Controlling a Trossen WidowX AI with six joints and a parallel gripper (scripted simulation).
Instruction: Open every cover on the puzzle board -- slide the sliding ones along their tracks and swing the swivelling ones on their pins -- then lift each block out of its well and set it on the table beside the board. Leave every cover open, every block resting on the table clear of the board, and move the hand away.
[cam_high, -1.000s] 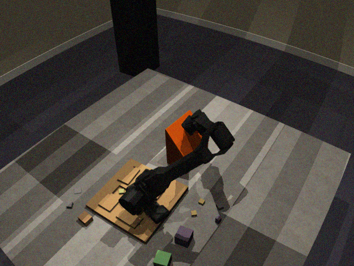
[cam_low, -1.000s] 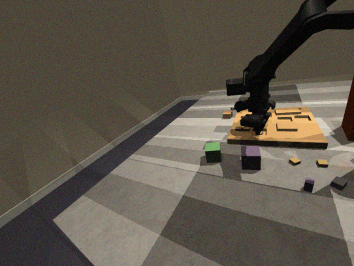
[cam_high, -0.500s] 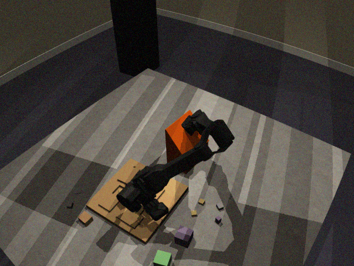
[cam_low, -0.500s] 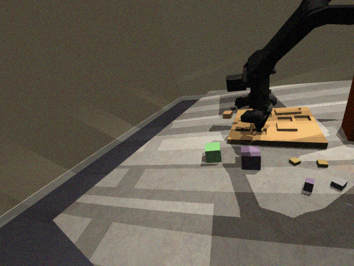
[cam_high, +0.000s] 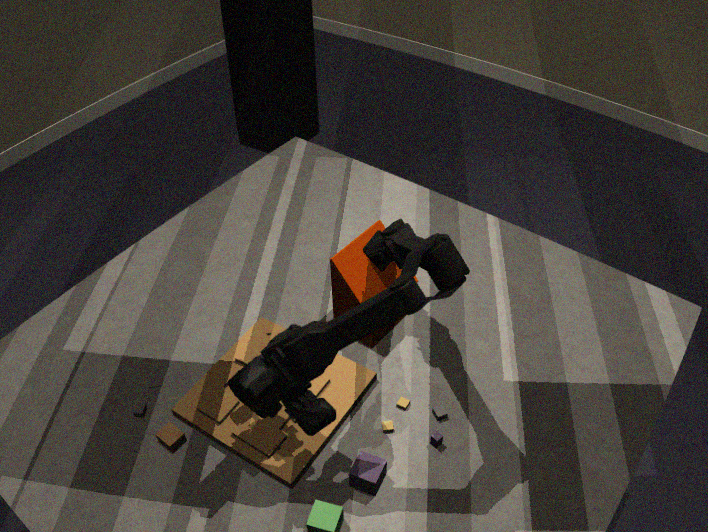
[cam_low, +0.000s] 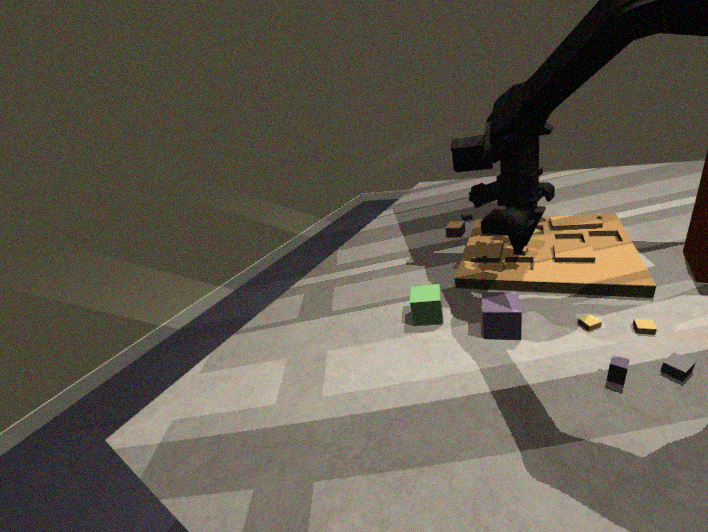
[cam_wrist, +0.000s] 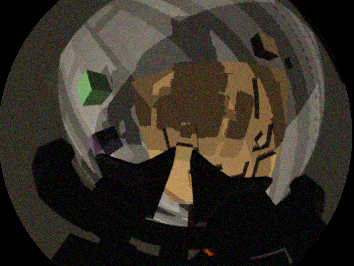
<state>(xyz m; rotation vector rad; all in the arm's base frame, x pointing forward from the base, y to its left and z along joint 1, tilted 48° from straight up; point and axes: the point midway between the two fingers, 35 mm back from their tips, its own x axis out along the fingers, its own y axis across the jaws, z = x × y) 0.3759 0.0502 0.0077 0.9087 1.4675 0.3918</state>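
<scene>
My gripper tip is now 100 mm to the left of the tan puzzle board, 30 mm past it and 30 mm above it. From my gripper tip the other things lie so: brown cube 190 mm to the right, 160 mm ahead, 30 mm below; then green cube 160 mm to the left, 140 mm ahead, 20 mm below; then purple cube 170 mm to the left, 20 mm below, 20 mm ahead.
</scene>
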